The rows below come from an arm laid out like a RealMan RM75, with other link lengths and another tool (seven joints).
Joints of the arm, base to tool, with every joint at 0 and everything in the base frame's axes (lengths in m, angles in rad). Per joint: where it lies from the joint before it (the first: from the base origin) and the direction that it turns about. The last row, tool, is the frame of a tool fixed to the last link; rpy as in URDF.
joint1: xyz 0 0 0.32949 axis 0 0 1
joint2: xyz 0 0 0 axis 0 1 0
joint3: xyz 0 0 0.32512 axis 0 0 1
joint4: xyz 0 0 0 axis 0 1 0
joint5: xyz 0 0 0.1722 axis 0 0 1
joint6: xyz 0 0 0 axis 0 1 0
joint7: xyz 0 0 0.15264 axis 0 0 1
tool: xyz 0.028 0.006 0.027 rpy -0.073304 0 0.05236
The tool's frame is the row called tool.
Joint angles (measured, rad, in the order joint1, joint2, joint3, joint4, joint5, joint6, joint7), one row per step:
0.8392, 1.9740, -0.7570, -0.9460, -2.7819, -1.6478, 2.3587
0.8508, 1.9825, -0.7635, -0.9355, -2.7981, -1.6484, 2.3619
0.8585, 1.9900, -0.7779, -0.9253, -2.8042, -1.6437, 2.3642
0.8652, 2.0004, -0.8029, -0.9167, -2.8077, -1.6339, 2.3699
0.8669, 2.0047, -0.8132, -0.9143, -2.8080, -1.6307, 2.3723
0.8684, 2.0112, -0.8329, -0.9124, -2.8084, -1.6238, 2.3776
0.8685, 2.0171, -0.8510, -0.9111, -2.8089, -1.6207, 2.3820
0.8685, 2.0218, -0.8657, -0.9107, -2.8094, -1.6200, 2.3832
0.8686, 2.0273, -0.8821, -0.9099, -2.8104, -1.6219, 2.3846
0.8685, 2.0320, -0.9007, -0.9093, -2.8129, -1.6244, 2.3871
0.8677, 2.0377, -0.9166, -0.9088, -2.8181, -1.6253, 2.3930
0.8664, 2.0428, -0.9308, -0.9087, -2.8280, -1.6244, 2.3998
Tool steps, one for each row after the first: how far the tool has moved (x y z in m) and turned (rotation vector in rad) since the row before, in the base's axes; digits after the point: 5 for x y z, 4 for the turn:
-0.00260, -0.00057, -0.00476, -0.0188, -0.0106, -0.0005
-0.00223, -0.00044, -0.00507, -0.0171, -0.0088, 0.0049
-0.00261, -0.00047, -0.00668, -0.0180, -0.0128, 0.0090
-0.00096, -0.00047, -0.00269, -0.0072, -0.0043, 0.0034
-0.00112, -0.00056, -0.00393, -0.0094, -0.0098, 0.0064
-0.00061, -0.00140, -0.00352, -0.0114, -0.0088, 0.0042
-0.00049, -0.00136, -0.00269, -0.0113, -0.0074, 0.0052
-0.00058, -0.00211, -0.00312, -0.0154, -0.0082, 0.0045
-0.00015, -0.00220, -0.00261, -0.0160, -0.0116, 0.0040
0.00025, -0.00232, -0.00276, -0.0121, -0.0117, -0.0005
0.00118, -0.00197, -0.00192, -0.0083, -0.0157, -0.0020

